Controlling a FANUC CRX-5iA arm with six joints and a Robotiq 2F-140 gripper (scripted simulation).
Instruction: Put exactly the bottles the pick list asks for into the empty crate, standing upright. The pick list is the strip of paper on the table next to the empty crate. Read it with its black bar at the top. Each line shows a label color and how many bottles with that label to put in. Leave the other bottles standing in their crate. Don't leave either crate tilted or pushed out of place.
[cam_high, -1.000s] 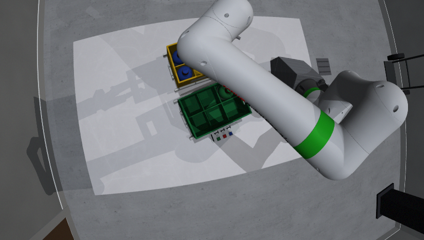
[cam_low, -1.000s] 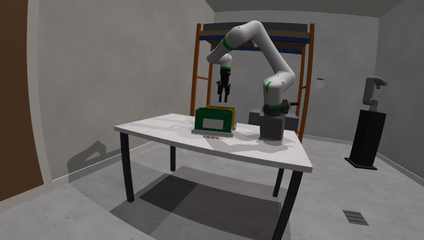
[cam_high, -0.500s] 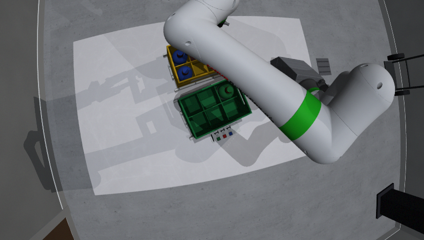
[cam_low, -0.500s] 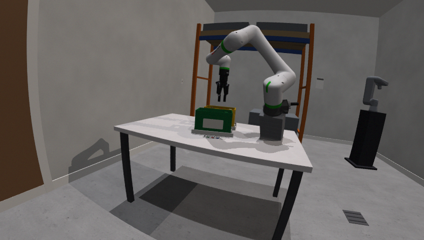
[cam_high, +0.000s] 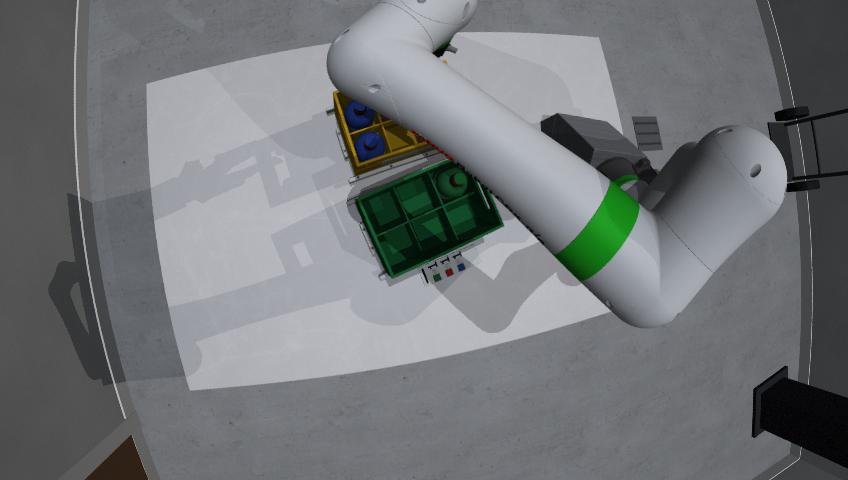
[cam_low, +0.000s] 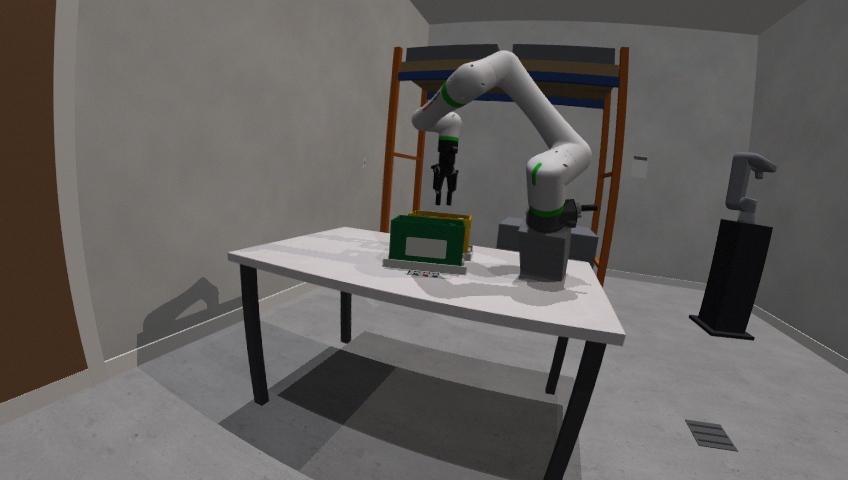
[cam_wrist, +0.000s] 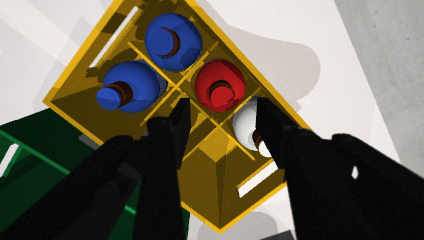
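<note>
My gripper is now 16 cm above the red bottle. The rest, counted from my hand: yellow crate: 16 cm below, 4 cm to the left; then blue-label bottle: 16 cm below, 8 cm ahead, 1 cm to the left; then white bottle: 16 cm below, 9 cm behind, 1 cm to the right.
</note>
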